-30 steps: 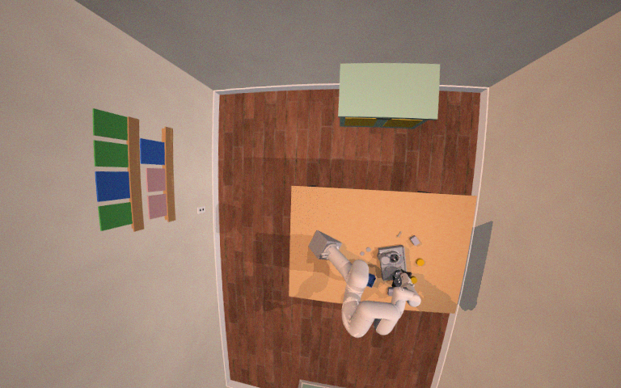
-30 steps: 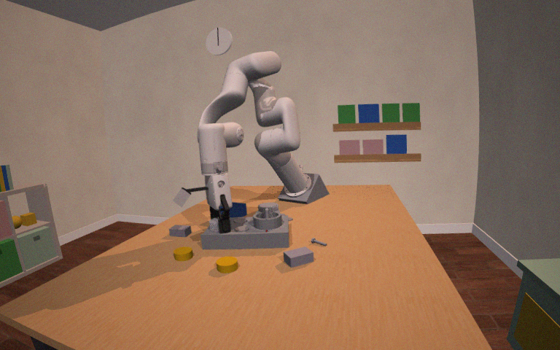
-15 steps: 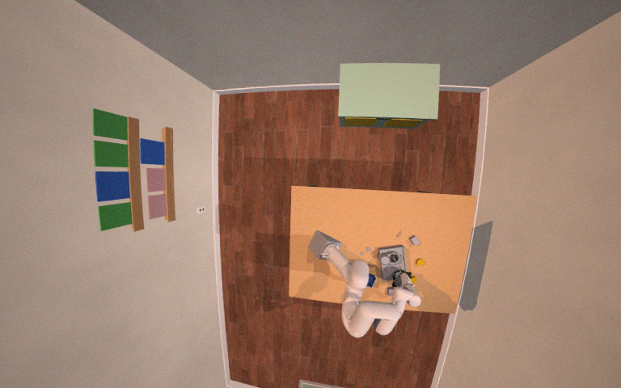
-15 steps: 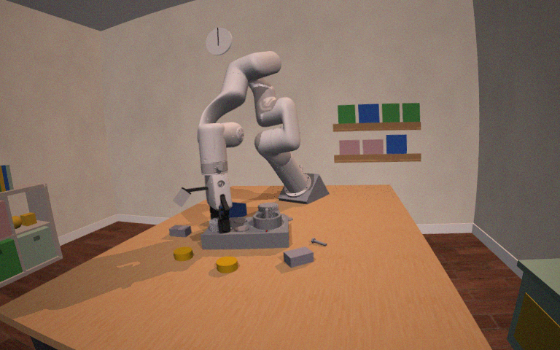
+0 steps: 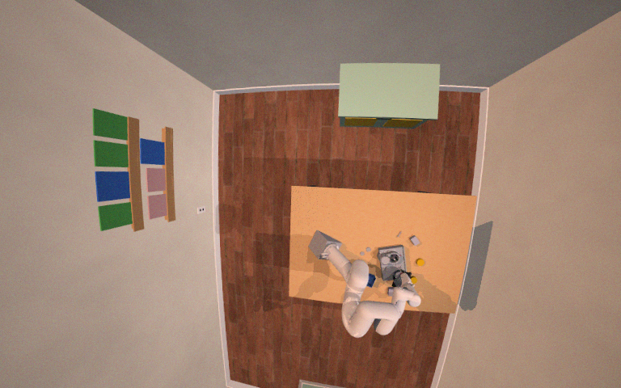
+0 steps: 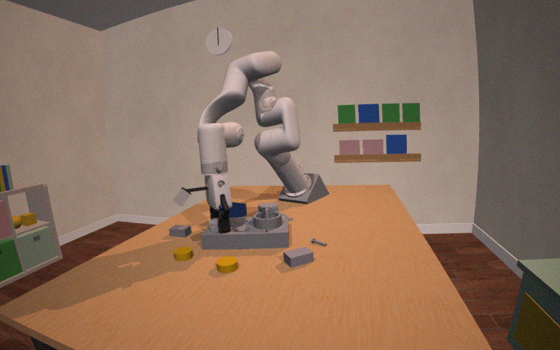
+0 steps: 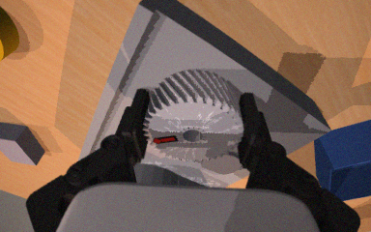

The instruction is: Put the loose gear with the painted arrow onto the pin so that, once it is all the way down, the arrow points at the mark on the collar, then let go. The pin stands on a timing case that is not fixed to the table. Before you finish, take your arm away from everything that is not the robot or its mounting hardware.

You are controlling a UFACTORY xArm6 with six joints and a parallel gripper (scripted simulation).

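The grey gear is right at my hand. Round my hand: blue bin: 21 cm behind, 8 cm to the right, 4 cm below; then small bolt: 27 cm to the left, 5 cm below, 3 cm behind; then flat grey disc: 22 cm behind, 14 cm to the left, 5 cm below.
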